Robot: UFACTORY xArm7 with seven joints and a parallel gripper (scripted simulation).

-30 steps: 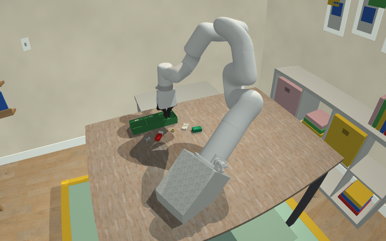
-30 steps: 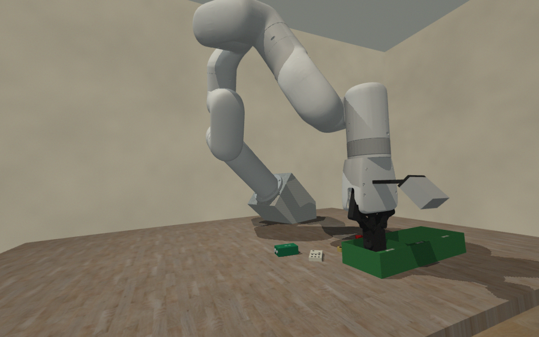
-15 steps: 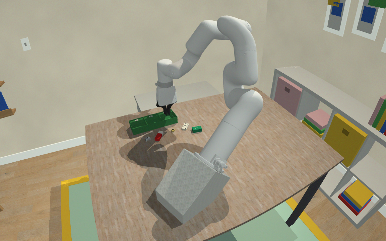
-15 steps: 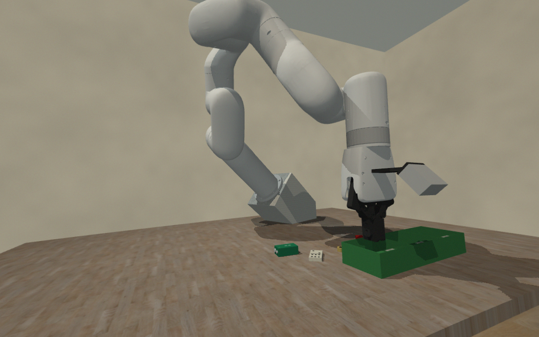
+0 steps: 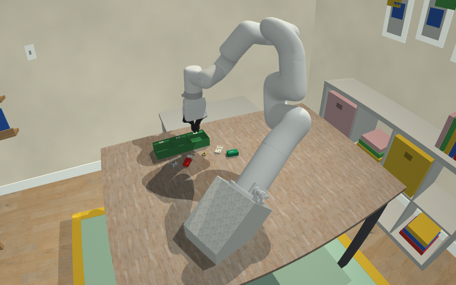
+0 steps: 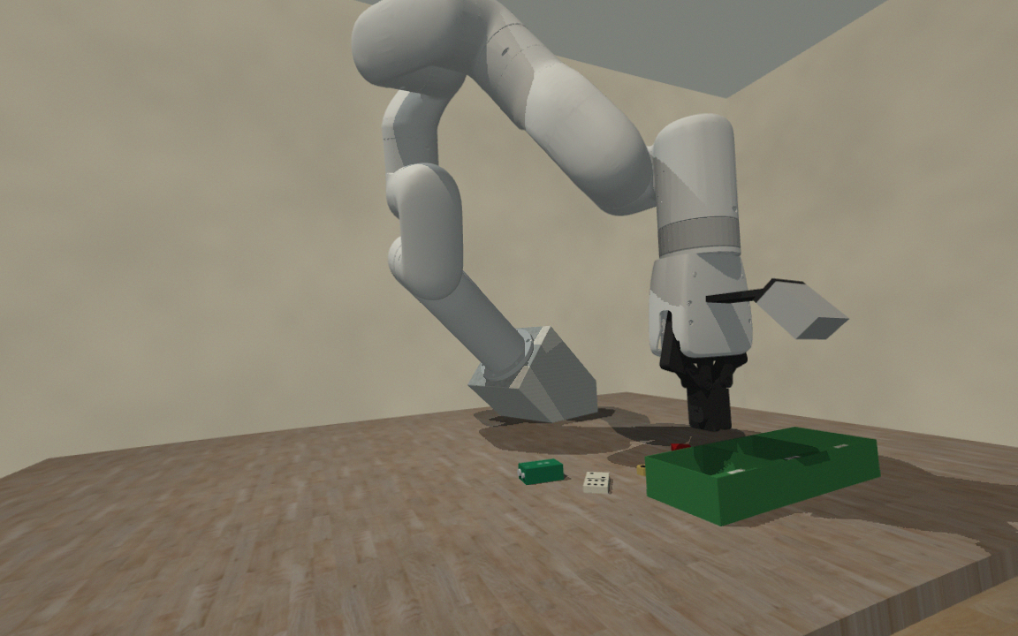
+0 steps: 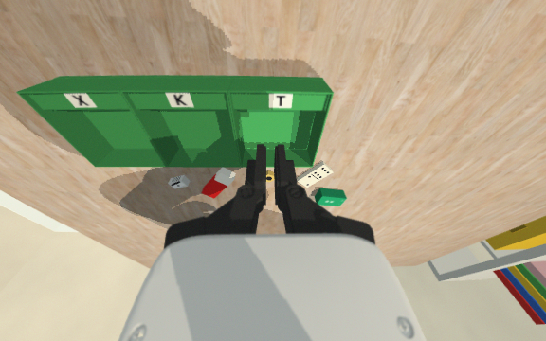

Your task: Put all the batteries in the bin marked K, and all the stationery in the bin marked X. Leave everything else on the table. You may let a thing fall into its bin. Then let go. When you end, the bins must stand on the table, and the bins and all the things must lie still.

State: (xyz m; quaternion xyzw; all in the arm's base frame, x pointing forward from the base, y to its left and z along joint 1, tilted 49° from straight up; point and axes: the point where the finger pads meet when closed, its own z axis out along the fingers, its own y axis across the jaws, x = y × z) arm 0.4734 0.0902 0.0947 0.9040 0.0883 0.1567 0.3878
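The green bin tray lies 8 cm to the left of my hand and 7 cm below it. The rest, counted from my hand: white domino (9 cm behind, 8 cm to the right, 8 cm below); red-and-white eraser (11 cm behind, 8 cm below, 7 cm to the left); yellow nut (9 cm behind, 8 cm below).
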